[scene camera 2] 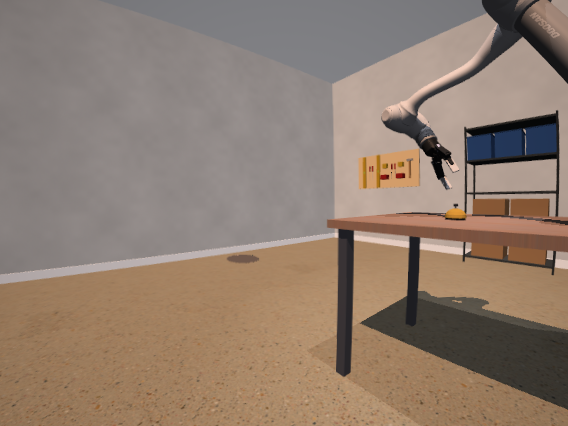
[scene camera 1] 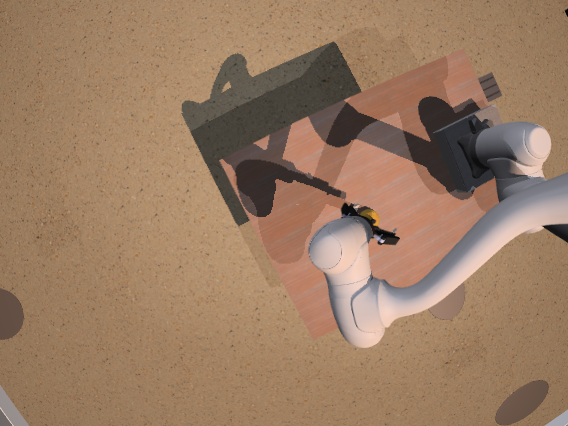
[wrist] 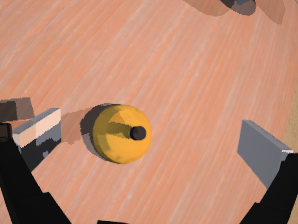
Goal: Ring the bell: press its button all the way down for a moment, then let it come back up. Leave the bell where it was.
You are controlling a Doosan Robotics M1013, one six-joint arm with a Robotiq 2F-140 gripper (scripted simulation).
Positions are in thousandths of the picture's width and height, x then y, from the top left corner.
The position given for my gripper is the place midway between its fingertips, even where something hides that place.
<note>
In view: my gripper (scene camera 2: 797,424) and a bell (wrist: 374,596).
My gripper also shows in the wrist view (wrist: 505,587).
</note>
